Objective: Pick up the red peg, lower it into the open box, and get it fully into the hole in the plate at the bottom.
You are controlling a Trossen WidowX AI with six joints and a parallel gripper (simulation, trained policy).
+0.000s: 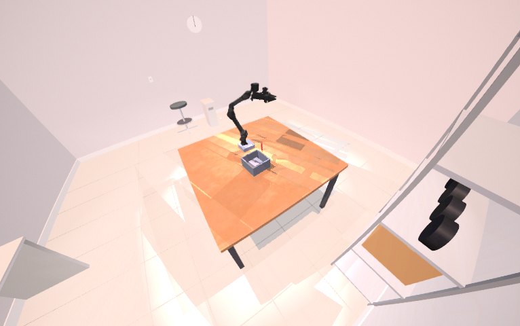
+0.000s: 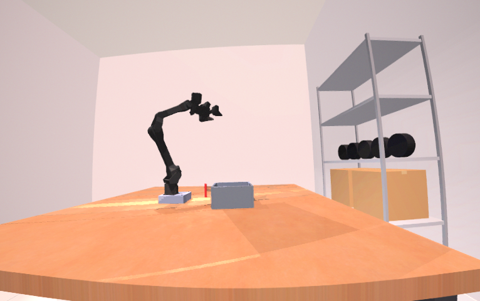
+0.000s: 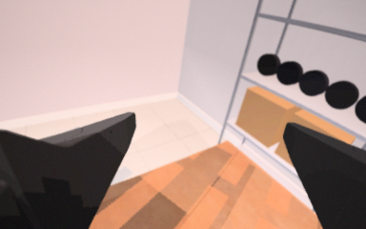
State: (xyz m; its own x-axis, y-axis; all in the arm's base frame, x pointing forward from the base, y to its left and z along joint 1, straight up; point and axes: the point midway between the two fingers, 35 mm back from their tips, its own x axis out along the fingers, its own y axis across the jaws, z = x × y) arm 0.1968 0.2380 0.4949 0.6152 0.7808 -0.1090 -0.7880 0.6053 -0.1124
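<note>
My gripper tip is now 6 cm past the red peg, 14 cm to the left of it and 49 cm above it. The rest, counted from my gripper tip: plate: 13 cm ahead, 32 cm to the right, 48 cm below; then grey box: 13 cm ahead, 32 cm to the right, 50 cm below.
</note>
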